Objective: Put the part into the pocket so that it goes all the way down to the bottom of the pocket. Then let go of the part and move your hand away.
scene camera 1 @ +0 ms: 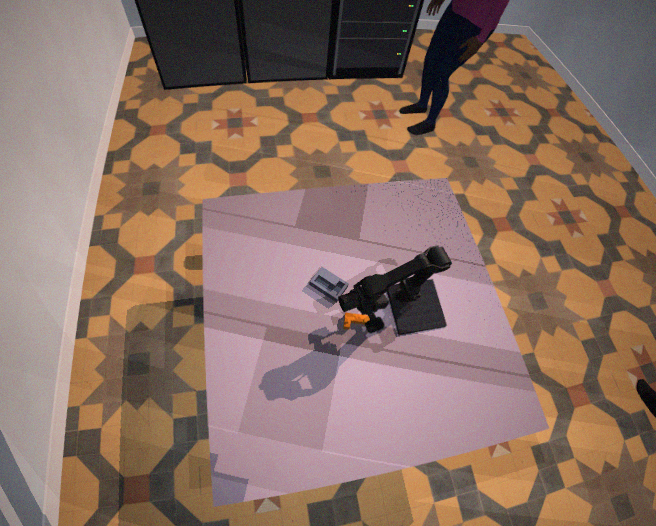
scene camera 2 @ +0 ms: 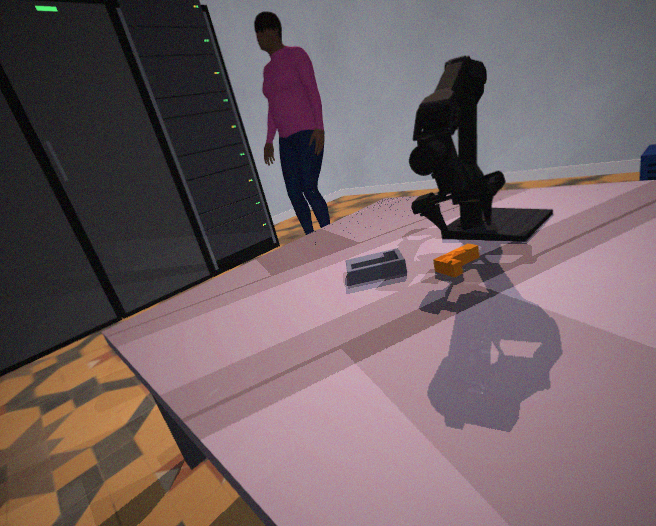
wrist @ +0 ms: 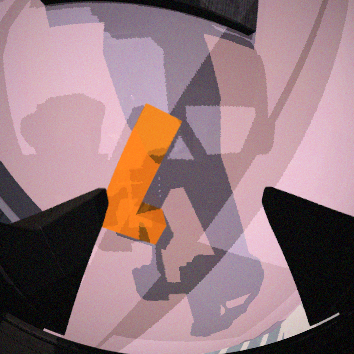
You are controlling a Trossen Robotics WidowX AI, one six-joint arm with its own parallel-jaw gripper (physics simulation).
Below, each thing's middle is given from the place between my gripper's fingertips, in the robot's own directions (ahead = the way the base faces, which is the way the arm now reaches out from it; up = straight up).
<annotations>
I see my gripper 70 mm above the orange block point(scene camera 2: 451, 263), 30 mm to the left of it and 10 mm short of it. The rest, counted from my hand: grey pocket block point(scene camera 1: 329, 284) (210 mm to the right, 60 mm below, 60 mm ahead).
</annotations>
